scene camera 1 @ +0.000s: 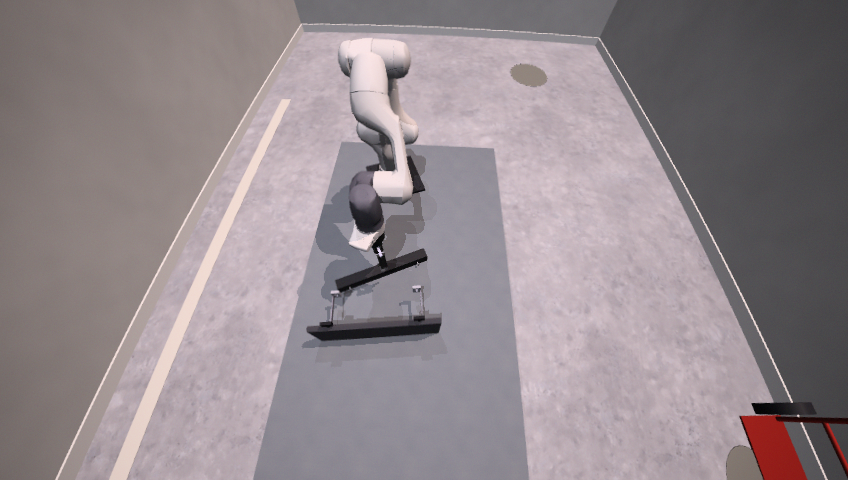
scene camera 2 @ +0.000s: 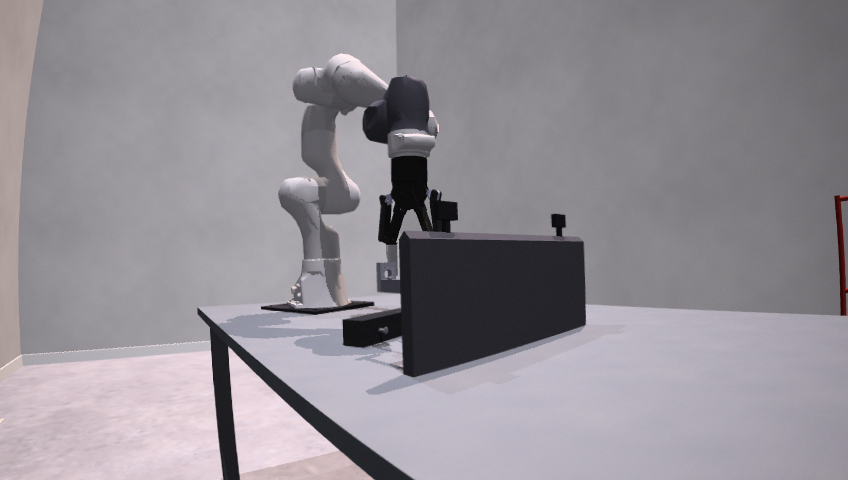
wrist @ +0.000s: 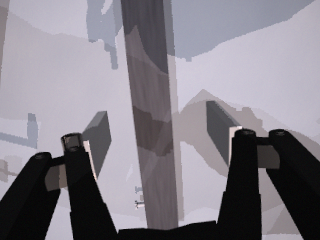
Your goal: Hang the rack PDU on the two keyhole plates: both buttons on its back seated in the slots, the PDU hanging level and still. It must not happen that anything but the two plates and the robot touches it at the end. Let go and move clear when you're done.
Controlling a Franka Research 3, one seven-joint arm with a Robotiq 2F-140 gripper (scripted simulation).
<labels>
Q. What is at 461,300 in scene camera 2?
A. A board.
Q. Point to a rack PDU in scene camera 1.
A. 367,275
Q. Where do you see a board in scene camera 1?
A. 427,328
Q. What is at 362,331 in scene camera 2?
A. A rack PDU.
</labels>
